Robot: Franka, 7 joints.
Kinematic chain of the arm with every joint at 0, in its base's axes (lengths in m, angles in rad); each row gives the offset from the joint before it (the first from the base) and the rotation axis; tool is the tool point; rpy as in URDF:
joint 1: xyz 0 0 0.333 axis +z
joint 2: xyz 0 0 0 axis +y
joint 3: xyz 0 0 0.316 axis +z
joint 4: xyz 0.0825 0 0 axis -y
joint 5: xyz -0.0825 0 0.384 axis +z
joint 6: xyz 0 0 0 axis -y
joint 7: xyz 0.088 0 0 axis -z
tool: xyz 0 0 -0.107 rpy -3.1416 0 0
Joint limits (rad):
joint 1: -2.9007..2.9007
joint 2: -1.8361..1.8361
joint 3: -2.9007..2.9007
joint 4: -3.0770..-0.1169
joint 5: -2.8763..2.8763
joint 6: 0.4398..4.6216
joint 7: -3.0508..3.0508
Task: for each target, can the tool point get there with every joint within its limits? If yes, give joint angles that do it. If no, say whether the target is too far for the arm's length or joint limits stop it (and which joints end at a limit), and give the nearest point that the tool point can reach.
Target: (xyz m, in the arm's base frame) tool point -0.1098 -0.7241 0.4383
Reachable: yes | joints 1.9254 -1.3696 2.0356 -0.8233 -1.5335 1.0454 -2.3471
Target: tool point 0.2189 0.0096 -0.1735
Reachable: yes | joints -0.4984 1.4994 0.0293 -2.2851 -0.8818 3.6085 2.0997
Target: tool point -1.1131 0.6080 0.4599
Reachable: no: too far | nearest point -0.7492 0.4092 0.4184 | short by 0.417 m
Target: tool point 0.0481 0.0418 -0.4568
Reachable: no: joint limits stop it (at a limit: joint 2) | nearest point 0.0814 0.0707 -0.3309 | short by 0.133 m
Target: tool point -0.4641 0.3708 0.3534
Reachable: yes | joints 0.3628 -1.3323 1.8753 -2.0381 0.8499 4.0275 0.0351
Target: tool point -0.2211 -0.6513 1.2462
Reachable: no: too far | nearest point -0.1659 -0.4887 1.0183 | short by 0.285 m
